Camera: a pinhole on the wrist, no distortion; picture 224 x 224 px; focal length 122.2 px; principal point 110.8 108.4 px. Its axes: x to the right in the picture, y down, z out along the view. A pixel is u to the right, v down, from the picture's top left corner.
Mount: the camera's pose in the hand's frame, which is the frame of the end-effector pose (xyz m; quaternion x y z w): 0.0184 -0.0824 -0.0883 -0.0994 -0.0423 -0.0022 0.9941
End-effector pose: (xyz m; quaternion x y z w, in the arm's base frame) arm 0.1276 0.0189 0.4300 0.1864 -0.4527 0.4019 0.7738
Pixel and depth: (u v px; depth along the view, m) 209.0 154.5 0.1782
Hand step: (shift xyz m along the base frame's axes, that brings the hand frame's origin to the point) -0.0226 0.0232 0.1676
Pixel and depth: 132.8 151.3 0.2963
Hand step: -0.1511 -0.0513 0.1313
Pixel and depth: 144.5 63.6 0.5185
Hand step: -0.0960 -0.3536 0.3538
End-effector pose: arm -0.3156 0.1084 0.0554 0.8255 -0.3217 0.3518 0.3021
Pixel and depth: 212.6 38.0 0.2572
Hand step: 0.3258 -0.1115 -0.0061
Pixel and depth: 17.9 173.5 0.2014
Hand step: -0.0990 -0.0440 -0.1414
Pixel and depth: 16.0 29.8 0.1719
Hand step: 0.0808 0.0722 -0.1952
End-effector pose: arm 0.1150 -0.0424 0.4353 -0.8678 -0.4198 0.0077 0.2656
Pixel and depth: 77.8 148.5 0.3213
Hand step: -0.0463 -0.0215 -0.2284
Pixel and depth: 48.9 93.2 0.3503
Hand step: -0.2213 0.0031 -0.2255
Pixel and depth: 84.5 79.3 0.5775
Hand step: -0.2920 0.1622 -0.4071
